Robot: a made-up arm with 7 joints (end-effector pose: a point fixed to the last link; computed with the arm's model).
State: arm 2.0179 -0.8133 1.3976 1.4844 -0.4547 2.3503 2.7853
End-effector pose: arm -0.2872 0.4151 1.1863 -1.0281 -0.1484 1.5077
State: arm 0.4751 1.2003 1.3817 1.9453 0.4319 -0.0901 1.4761
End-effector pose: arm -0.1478 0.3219 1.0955 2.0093 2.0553 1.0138
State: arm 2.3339 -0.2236 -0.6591 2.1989 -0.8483 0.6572 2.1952
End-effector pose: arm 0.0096 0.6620 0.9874 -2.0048 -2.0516 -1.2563
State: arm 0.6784 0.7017 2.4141 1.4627 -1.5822 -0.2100 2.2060
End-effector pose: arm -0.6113 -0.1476 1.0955 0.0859 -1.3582 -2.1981
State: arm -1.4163 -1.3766 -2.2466 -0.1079 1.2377 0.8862 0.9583
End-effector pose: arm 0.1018 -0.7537 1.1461 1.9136 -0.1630 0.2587
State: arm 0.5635 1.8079 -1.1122 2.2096 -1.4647 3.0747 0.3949
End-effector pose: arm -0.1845 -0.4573 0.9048 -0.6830 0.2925 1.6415
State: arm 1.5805 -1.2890 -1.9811 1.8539 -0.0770 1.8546 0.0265
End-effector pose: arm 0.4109 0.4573 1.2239 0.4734 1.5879 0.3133
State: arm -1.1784 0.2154 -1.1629 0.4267 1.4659 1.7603 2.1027
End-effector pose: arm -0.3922 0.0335 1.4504 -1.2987 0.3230 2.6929
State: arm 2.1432 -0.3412 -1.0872 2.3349 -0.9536 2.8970 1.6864
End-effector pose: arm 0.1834 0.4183 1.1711 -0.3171 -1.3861 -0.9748
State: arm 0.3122 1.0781 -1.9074 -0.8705 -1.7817 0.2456 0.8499
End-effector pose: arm -0.4369 0.2378 1.3467 -0.0613 -2.0451 -0.3490
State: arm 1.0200 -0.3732 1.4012 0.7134 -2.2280 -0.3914 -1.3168
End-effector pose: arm 0.1227 0.4108 1.6518 -0.1974 2.0362 -0.4485
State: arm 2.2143 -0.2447 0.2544 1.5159 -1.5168 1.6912 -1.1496
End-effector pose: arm -0.3758 0.2512 1.3057 -1.9634 0.1138 0.8647
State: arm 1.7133 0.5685 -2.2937 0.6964 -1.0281 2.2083 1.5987
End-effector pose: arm 0.2063 -0.2475 1.4780 0.4717 0.5676 2.2202
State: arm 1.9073 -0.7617 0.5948 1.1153 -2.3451 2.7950 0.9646
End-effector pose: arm -0.1973 0.3455 1.2112 2.2054 -0.5602 -0.3398
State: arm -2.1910 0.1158 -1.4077 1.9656 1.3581 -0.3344 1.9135
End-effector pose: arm -0.4943 0.2050 0.9386 1.4200 1.6830 -1.7896
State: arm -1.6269 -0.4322 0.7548 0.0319 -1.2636 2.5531 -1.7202
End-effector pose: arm -0.1233 -0.0534 1.4071 -0.2092 -0.0006 -1.9203
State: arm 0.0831 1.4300 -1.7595 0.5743 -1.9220 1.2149 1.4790
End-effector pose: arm -0.6721 -0.3182 1.1688 0.8929 -1.2922 0.3014
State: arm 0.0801 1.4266 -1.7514 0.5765 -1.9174 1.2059 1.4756
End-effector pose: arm -0.6737 -0.3153 1.1718 0.8866 -1.2974 0.3036
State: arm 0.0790 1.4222 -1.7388 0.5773 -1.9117 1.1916 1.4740
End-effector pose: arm -0.6754 -0.3125 1.1761 0.8750 -1.3060 0.3091
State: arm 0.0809 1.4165 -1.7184 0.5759 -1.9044 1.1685 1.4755
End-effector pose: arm -0.6775 -0.3098 1.1820 0.8544 -1.3207 0.3206
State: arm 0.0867 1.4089 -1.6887 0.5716 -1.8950 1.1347 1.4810
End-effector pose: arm -0.6798 -0.3072 1.1900 0.8229 -1.3426 0.3399
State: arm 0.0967 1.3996 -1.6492 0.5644 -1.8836 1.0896 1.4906
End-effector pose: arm -0.6825 -0.3048 1.1996 0.7811 -1.3726 0.3687
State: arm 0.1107 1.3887 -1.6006 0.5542 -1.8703 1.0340 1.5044
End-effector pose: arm -0.6854 -0.3028 1.2100 0.7299 -1.4104 0.4077
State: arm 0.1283 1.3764 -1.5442 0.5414 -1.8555 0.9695 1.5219
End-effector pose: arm -0.6885 -0.3011 1.2204 0.6719 -1.4551 0.4571
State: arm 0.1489 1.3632 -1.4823 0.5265 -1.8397 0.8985 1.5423
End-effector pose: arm -0.6916 -0.3003 1.2297 0.6109 -1.5055 0.5159
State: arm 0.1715 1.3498 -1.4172 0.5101 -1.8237 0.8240 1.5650
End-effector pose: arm -0.6947 -0.3007 1.2371 0.5496 -1.5600 0.5821
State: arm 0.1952 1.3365 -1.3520 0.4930 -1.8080 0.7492 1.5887
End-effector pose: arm -0.6973 -0.3026 1.2422 0.4921 -1.6164 0.6526
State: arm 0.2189 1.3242 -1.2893 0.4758 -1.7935 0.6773 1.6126
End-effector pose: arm -0.6994 -0.3061 1.2448 0.4403 -1.6726 0.7238
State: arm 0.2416 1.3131 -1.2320 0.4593 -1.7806 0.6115 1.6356
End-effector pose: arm -0.7007 -0.3109 1.2454 0.3960 -1.7260 0.7914
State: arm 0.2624 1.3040 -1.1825 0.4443 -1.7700 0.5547 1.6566
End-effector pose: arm -0.7013 -0.3168 1.2443 0.3603 -1.7740 0.8517
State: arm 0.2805 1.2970 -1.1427 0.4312 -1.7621 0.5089 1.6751
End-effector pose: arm -0.7012 -0.3229 1.2422 0.3324 -1.8147 0.9013
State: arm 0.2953 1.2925 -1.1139 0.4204 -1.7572 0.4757 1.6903
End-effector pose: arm -0.7007 -0.3286 1.2397 0.3118 -1.8462 0.9377
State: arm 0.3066 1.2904 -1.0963 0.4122 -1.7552 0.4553 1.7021
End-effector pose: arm -0.7000 -0.3333 1.2372 0.2975 -1.8677 0.9605
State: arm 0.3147 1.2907 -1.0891 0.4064 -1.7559 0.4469 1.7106
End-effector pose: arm -0.6993 -0.3369 1.2348 0.2882 -1.8797 0.9705
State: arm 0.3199 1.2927 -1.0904 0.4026 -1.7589 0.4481 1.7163
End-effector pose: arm -0.6986 -0.3393 1.2329 0.2830 -1.8835 0.9697
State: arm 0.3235 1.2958 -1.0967 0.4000 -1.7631 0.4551 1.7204
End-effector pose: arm -0.6979 -0.3411 1.2311 0.2802 -1.8823 0.9629
